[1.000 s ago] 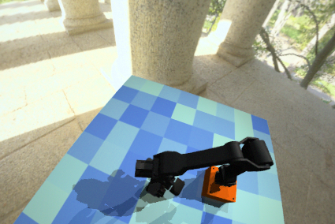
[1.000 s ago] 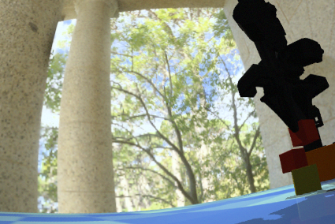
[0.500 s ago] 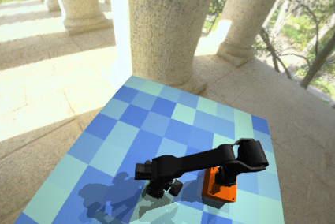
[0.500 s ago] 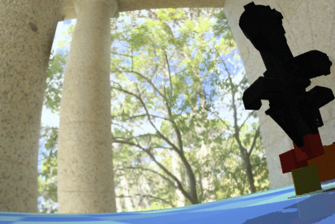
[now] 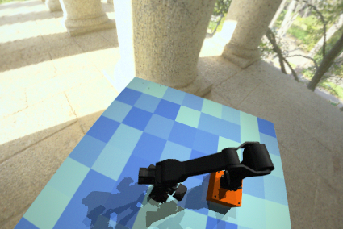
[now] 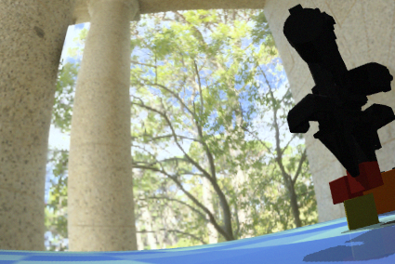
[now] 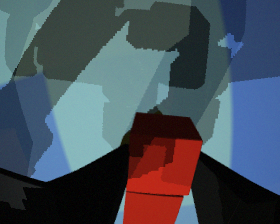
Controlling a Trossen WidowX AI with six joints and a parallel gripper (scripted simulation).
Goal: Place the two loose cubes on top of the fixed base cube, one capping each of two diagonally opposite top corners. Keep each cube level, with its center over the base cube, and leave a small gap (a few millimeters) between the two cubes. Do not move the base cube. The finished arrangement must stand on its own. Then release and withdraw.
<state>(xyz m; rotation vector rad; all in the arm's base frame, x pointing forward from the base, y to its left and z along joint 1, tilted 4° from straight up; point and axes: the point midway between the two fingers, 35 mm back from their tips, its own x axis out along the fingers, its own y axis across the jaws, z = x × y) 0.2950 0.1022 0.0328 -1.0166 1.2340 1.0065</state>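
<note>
The yellow base cube is 10 mm behind my gripper tip, 20 mm to the right of it and 50 mm below it.
</note>
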